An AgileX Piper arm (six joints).
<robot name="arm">
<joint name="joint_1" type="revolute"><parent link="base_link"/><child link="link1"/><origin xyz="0 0 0.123" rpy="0 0 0"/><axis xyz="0 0 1"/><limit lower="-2.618" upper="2.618"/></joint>
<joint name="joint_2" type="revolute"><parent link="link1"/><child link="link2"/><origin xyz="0 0 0" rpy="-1.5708 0 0"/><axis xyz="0 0 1"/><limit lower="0" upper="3.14"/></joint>
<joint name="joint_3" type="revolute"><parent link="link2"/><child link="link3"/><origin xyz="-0.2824 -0.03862 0" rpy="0 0 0"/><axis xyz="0 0 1"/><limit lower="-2.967" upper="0"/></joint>
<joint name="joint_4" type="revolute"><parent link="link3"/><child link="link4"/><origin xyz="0.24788 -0.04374 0" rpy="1.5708 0 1.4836"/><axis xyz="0 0 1"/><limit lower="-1.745" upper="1.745"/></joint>
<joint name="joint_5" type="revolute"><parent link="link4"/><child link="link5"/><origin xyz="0 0 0" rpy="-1.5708 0 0"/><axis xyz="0 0 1"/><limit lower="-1.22" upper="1.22"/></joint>
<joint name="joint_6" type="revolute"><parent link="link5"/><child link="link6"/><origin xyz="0 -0.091 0" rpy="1.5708 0 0"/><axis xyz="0 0 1"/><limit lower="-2.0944" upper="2.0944"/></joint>
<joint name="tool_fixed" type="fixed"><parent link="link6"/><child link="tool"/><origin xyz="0 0 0" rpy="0 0 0"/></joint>
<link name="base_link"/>
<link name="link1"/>
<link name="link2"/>
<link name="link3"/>
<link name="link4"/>
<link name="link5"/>
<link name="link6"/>
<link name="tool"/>
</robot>
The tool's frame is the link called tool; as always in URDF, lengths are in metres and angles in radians.
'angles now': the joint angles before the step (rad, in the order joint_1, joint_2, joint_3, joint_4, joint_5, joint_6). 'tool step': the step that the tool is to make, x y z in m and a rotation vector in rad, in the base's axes. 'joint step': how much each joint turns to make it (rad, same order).
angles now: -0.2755 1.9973 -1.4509 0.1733 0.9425 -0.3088
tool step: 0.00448 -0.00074 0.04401 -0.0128 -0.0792 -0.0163
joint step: 0.0000 -0.0545 -0.0888 -0.0005 0.0606 0.0271
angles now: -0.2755 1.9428 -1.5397 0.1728 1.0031 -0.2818
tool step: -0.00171 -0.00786 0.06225 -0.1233 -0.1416 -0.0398
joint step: 0.0000 -0.0813 -0.1089 -0.1061 0.0134 0.0689
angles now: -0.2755 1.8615 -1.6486 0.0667 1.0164 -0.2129
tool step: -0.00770 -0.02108 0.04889 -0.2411 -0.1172 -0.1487
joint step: 0.0000 -0.0526 -0.0820 -0.2960 -0.0314 0.1934
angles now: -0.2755 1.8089 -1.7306 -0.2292 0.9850 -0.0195
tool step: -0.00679 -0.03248 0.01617 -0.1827 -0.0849 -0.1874
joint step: -0.0360 -0.0029 -0.0157 -0.2806 -0.0542 0.2205
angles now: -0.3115 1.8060 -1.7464 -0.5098 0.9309 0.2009
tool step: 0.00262 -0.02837 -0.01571 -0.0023 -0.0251 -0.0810
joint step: -0.0602 0.0468 0.0000 -0.0362 -0.0511 0.0685
